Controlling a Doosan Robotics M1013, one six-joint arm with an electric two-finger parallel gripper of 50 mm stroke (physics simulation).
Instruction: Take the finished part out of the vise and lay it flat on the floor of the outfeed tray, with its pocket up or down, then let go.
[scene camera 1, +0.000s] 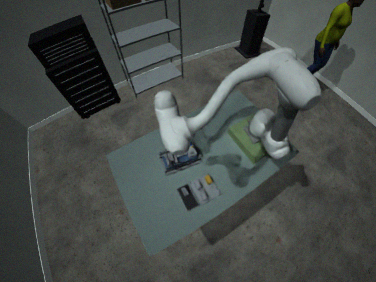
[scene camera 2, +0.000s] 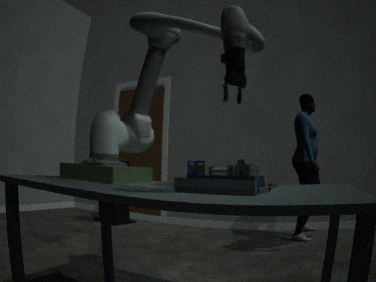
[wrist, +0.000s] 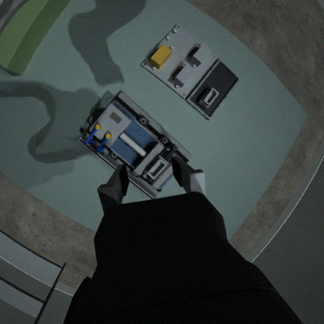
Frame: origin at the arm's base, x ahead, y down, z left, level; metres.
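Where they show: gripper, between the fingertips: (scene camera 2: 232, 102); arm's base, origin of its link: (scene camera 1: 256, 132) (scene camera 2: 103, 165).
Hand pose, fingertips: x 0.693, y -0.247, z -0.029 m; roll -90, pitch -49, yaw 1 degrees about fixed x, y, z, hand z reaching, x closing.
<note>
Things, the pixels of their centre, and the offset from my fingertips.
- vise, middle of its body: (scene camera 2: 225, 178) (scene camera 1: 179, 156) dx -0.013, dy +0.274, dz -0.028 m
- pocketed grey part, middle of its body: (scene camera 1: 185, 191) dx +0.048, dy +0.300, dz +0.240 m
- yellow block, middle of its body: (scene camera 1: 208, 179) dx -0.146, dy +0.298, dz +0.225 m
The vise (scene camera 1: 186, 162) (scene camera 2: 215, 185) (wrist: 145, 132) stands on the table, blue and grey. A light grey block with a rectangular pocket facing up, the finished part (wrist: 158, 168), sits between its jaws. My gripper (scene camera 2: 232, 101) (wrist: 149, 169) is open and empty, pointing down, well above the vise. In the wrist view its fingertips appear on either side of the part. In scene camera 1 the arm hides the gripper. The outfeed tray (scene camera 1: 189, 201) (wrist: 225, 75) is dark with a thin rim. Another pocketed grey part (scene camera 1: 185, 190) (wrist: 210, 97) lies in it, near one side.
A light grey plate (wrist: 185, 42) adjoins the tray and carries a yellow block (scene camera 1: 209, 179) (wrist: 161, 56) and two grey blocks. Two blue uprights with yellow tops stand at one end of the vise. The arm's green base (scene camera 1: 245, 142) (scene camera 2: 132, 174) (wrist: 30, 35) is on the table. People stand beyond it.
</note>
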